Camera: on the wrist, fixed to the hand. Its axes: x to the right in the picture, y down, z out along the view.
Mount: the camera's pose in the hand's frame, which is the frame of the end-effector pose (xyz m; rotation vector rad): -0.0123 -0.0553 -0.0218 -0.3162 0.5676 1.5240
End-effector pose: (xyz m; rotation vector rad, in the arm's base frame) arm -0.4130 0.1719 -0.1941 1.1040 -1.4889 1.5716
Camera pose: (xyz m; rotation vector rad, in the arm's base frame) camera -0.3603 0.1998 -0.1828 -0.9356 -2.0795 2.0745
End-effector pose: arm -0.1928 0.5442 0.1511 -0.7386 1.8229 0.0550
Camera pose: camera -0.1807 0.4970 0.1874 0.6656 2.5420 1.2294
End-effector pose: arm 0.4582 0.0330 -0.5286 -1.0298 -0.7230 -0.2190
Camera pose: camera 0.4316 -0.0159 -0.5044 -1.4676 0.7208 0.7017
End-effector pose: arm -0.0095 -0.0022 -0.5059 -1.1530 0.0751 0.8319
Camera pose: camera 0.0235 -0.0351 -0.4670 -1.5261 1.4755 1.8256
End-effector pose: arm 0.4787 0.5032 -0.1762 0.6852 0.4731 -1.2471
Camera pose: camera 0.4230 0.5180 -0.1953 0.8295 0.4159 0.4640
